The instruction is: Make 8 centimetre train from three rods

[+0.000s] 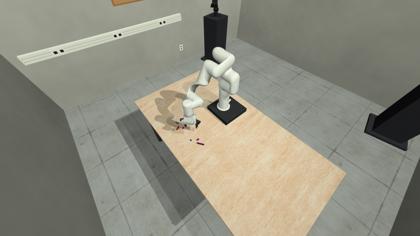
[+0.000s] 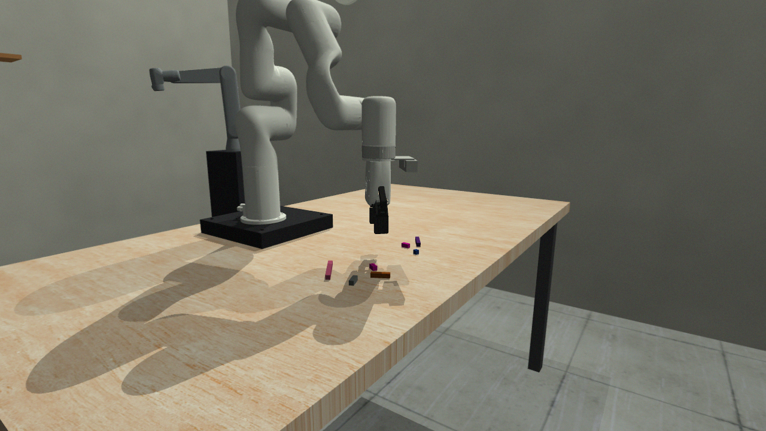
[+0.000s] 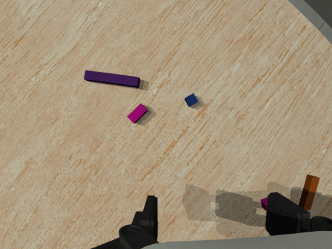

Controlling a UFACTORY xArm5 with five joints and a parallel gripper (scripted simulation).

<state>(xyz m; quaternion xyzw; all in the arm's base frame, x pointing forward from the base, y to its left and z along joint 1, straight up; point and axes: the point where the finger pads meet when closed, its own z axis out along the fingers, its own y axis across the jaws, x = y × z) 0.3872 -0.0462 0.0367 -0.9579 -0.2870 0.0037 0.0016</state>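
My hand is 5 cm short of the purple rod, 14 cm to the right of it and 7 cm above it. Also, from my hand: orange rod (6 cm ahead, 12 cm to the right, 7 cm below); pink rod (5 cm behind, 14 cm to the right, 7 cm below); blue rod (7 cm ahead, 6 cm to the left, 7 cm below).
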